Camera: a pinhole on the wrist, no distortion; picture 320 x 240 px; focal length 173.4 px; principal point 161.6 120.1 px. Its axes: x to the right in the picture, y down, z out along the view. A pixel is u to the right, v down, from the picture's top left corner.
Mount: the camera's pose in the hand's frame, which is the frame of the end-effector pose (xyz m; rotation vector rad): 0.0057 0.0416 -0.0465 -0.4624 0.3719 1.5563
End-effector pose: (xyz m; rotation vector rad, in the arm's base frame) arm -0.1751 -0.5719 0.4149 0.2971 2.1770 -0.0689
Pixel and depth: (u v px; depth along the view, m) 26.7 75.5 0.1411
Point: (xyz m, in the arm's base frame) -0.0844 -0.5675 0.3108
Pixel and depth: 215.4 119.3 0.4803
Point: 0.1679 -0.2225 0.2877
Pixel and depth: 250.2 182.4 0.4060
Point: 0.1698 -0.2267 0.4633
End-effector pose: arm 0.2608 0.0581 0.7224 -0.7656 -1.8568 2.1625
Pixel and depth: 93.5 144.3 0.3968
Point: 0.1576 -0.3173 0.6702
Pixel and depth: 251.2 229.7 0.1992
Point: 0.3825 -0.1059 0.5448
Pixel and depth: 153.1 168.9 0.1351
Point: 0.2788 -0.0426 0.6400
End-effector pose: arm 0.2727 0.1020 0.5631 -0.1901 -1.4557 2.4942
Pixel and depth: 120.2 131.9 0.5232
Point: 0.1932 -0.3974 0.6211
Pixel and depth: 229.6 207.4 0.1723
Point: 0.3196 -0.0631 0.4338
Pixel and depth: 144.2 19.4 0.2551
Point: 0.0721 -0.0944 0.5259
